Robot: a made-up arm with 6 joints.
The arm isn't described. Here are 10 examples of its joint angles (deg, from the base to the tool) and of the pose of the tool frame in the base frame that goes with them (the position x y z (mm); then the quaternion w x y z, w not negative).
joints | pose
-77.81 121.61 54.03 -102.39 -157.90 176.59 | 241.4 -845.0 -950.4 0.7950 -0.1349 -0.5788 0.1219
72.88 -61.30 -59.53 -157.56 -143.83 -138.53 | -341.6 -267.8 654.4 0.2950 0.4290 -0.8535 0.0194
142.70 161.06 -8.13 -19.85 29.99 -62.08 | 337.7 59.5 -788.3 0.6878 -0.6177 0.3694 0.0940
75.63 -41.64 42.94 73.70 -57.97 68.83 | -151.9 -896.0 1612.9 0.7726 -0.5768 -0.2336 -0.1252
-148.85 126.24 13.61 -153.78 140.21 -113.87 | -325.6 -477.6 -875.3 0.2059 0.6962 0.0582 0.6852
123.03 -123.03 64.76 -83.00 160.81 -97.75 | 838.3 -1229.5 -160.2 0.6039 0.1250 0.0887 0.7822
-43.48 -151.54 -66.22 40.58 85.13 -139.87 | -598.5 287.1 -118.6 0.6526 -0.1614 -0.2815 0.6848
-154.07 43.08 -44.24 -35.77 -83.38 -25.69 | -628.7 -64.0 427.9 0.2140 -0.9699 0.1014 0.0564
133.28 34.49 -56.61 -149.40 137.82 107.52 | -477.9 171.2 536.7 0.4830 -0.7644 -0.1399 -0.4035
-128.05 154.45 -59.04 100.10 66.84 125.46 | 137.9 99.9 -630.5 0.9599 -0.0926 -0.1630 -0.2083
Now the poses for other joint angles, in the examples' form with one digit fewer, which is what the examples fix.
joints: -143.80 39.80 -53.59 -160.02 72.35 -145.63
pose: -297 -530 481 0.324 0.817 0.476 0.036
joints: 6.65 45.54 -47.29 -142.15 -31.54 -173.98
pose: 535 275 412 0.785 -0.221 0.454 0.358
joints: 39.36 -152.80 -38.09 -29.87 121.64 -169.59
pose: -317 -561 -138 0.565 0.375 0.233 -0.697
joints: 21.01 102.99 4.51 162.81 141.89 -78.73
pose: 866 607 -582 0.331 -0.373 -0.577 -0.646
